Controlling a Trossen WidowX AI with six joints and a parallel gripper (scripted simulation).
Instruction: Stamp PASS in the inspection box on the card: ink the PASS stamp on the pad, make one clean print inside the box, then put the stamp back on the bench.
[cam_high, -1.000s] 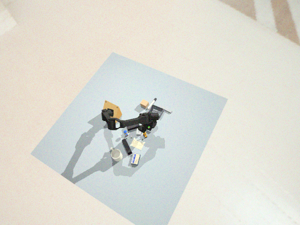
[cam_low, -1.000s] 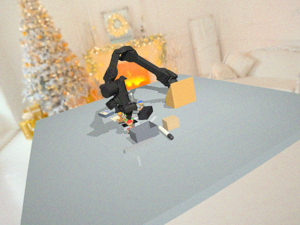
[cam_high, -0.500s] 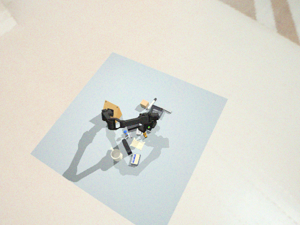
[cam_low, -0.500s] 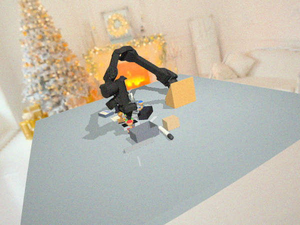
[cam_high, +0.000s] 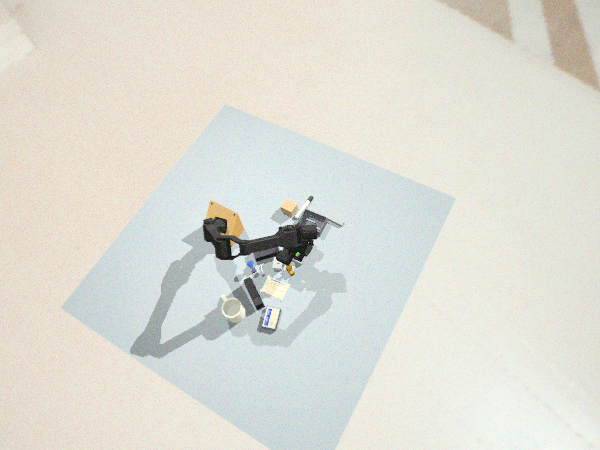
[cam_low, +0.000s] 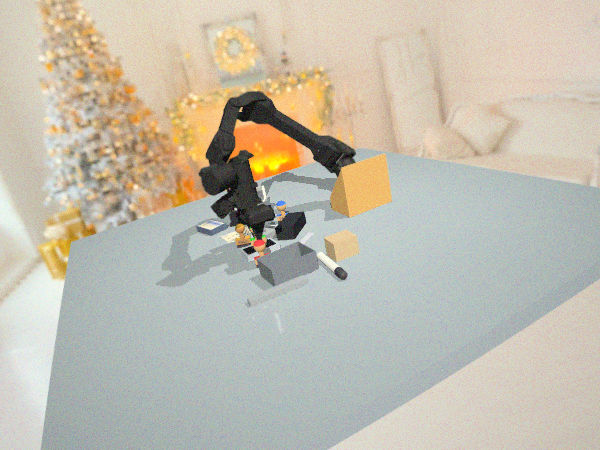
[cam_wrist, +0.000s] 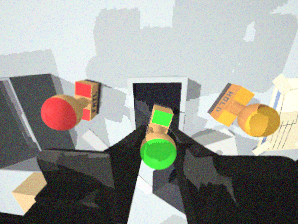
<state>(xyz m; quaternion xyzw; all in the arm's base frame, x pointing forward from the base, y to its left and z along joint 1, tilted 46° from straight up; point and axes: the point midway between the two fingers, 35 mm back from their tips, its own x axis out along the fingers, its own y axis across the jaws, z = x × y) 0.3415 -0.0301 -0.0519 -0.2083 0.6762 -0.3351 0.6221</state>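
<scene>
My gripper tip is 3 cm above the black ink pad. Also, from my gripper tip: orange-knobbed stamp: 8 cm to the right, 2 cm below, 1 cm ahead; then green-knobbed stamp: right at my gripper tip; then red-knobbed stamp: 8 cm to the left, 3 cm ahead, 2 cm below.
</scene>
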